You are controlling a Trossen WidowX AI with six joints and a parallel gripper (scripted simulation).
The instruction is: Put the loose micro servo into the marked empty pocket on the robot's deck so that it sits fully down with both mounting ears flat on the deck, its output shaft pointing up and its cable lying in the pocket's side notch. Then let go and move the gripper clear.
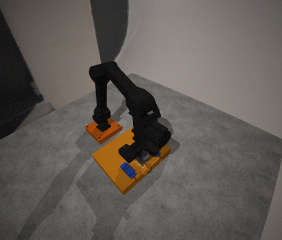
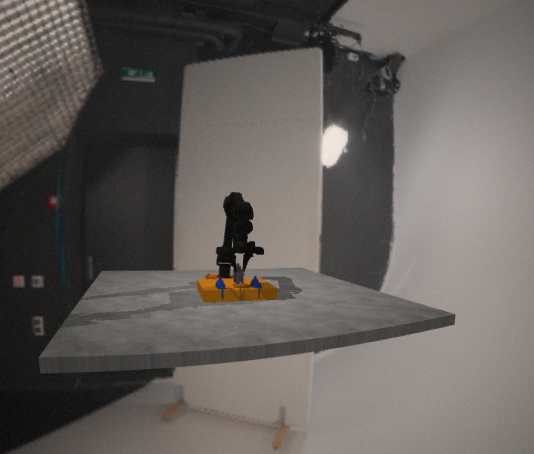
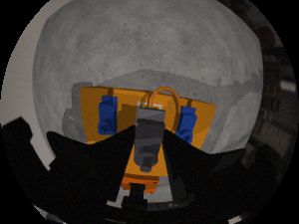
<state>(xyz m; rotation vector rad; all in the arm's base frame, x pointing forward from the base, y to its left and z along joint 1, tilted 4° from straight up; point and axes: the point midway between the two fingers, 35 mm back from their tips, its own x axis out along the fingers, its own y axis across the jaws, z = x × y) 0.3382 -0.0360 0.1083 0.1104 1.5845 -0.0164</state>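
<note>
Now: the orange deck 12 cm behind my gripper tip, 1 cm to the left of it and 9 cm below it.
</note>
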